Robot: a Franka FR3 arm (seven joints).
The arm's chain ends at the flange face. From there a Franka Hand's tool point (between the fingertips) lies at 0.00 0.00 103.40 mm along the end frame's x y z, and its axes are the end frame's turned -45 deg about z.
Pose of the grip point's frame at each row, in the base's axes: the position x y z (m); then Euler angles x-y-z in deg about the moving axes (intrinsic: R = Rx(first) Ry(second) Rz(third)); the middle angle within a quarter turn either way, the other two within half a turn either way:
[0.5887 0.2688 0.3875 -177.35 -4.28 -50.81]
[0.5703 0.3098 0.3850 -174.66 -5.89 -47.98]
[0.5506 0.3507 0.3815 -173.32 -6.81 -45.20]
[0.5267 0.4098 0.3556 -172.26 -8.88 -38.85]
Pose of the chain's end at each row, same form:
[0.5964 0.2640 0.4905 -177.35 -4.28 -5.81]
[0.5809 0.3002 0.4874 -174.66 -5.89 -2.98]
[0.5629 0.3388 0.4835 -173.32 -6.81 -0.20]
[0.5427 0.3960 0.4568 -172.26 -8.88 6.15]

